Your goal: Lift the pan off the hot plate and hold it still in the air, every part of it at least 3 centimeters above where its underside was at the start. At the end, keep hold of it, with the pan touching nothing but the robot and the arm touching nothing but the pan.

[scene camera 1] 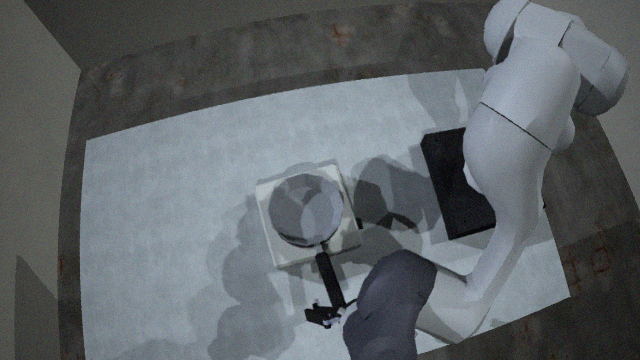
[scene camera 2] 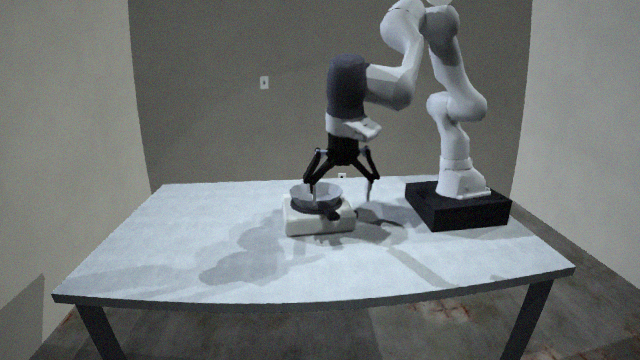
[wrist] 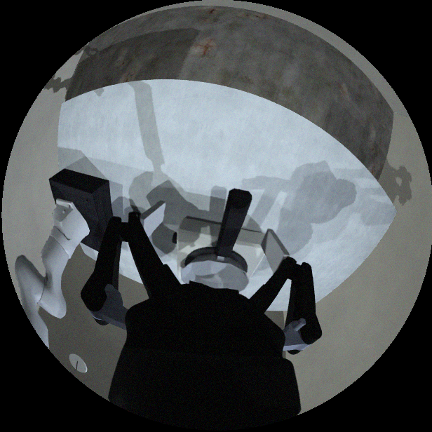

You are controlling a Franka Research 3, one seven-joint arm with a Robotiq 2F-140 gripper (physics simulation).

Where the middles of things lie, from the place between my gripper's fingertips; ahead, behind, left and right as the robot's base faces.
Right now the grey pan [scene camera 1: 305,209] is 60 mm ahead of my hand, 150 mm to the right of it and 60 mm below it. Round my hand: cream hot plate [scene camera 1: 285,255] (60 mm ahead, 240 mm to the right, 140 mm below).
